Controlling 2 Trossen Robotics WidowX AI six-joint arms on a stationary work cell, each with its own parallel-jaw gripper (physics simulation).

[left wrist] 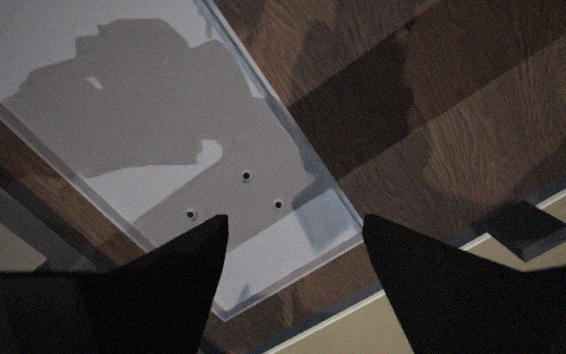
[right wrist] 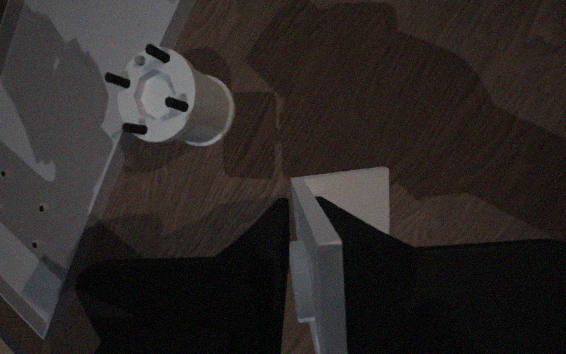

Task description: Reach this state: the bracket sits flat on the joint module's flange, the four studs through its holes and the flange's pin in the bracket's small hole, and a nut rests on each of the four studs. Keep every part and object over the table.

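Places are measured from the left arm's base along level axes (x ahead, y left, z up), in millimetres.
Pixels of known places: left gripper, between the fingertips: [left wrist: 296, 224]; right gripper, between the fingertips: [right wrist: 299, 206].
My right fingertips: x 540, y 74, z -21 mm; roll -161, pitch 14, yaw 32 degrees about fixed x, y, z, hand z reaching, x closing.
Ahead of a thing's pixels: the offset from my right fingertips to its middle. "pt": to the spot under its first point. Level surfaces: height alone.
The joint module @[122 mm back, 6 mm left, 52 mm down] [right wrist: 209, 111] stands upright beside the tray in the right wrist view. Its flange [right wrist: 181, 75] faces up, with four dark studs and a small grey pin @[142 mm back, 21 mm left, 31 mm down] [right wrist: 140, 60]. My right gripper [right wrist: 299, 206] is shut on the pale L-shaped bracket @[35 mm ahead, 9 mm right, 6 mm up] [right wrist: 357, 192], which is held apart from the module, to its lower right in the view. My left gripper [left wrist: 296, 224] is open and empty above the tray's corner. Three small nuts, one @[255 mm back, 183 mm right, 83 mm down] [left wrist: 242, 176], another @[249 mm back, 231 mm right, 83 mm down] [left wrist: 274, 205] and a third @[333 mm back, 181 mm right, 83 mm down] [left wrist: 186, 215], lie in the tray near the left fingertips. Whether a fourth nut lies behind a finger is hidden.
The shallow pale tray @[pt 250 mm back, 276 mm right, 86 mm down] [left wrist: 300, 231] [right wrist: 27, 280] has low raised walls and lies on the dark wooden table @[89 mm down] [left wrist: 480, 115] [right wrist: 450, 150]. A dark block @[41 mm back, 415 mm right, 58 mm down] [left wrist: 525, 225] is at the table's edge, at the right of the left wrist view. Broad arm shadows cross the tray and table.
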